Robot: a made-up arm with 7 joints.
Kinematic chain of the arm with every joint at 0, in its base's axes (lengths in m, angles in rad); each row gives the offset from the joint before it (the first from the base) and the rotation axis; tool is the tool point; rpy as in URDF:
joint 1: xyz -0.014 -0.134 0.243 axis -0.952 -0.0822 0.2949
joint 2: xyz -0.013 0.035 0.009 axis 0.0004 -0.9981 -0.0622
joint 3: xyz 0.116 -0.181 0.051 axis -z
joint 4: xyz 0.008 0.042 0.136 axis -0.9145 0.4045 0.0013
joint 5: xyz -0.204 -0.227 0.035 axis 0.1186 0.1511 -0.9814
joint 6: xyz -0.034 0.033 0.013 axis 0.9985 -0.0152 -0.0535
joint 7: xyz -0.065 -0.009 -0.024 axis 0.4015 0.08 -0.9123
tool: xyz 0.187 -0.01 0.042 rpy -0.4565 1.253 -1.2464
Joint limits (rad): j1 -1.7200..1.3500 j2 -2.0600..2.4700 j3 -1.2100..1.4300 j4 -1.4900..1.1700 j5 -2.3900..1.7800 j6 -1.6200..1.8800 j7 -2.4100..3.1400
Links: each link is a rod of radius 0.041 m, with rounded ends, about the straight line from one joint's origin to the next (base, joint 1, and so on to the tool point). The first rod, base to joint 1, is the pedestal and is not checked.
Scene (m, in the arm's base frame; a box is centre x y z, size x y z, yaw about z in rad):
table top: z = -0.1
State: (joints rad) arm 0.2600 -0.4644 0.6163 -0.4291 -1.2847 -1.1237 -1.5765
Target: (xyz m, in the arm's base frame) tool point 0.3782 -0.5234 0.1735
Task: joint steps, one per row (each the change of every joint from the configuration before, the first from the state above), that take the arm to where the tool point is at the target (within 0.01 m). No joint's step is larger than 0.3 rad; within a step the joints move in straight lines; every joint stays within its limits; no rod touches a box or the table.
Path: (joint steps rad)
1: -0.0982 -0.2309 -0.0692 0.2516 -0.0501 -0.0993 -0.0644
2: -0.0983 -0.2309 -0.0692 0.2516 -0.0501 -0.0992 -0.0644
3: -0.0982 -0.2309 -0.0692 0.2516 -0.0501 -0.0993 -0.0644
4: -0.0982 -0.2309 -0.0692 0.2516 -0.0500 -0.0992 -0.0644
5: -0.0983 -0.2309 -0.0692 0.2517 -0.0501 -0.0993 -0.0644

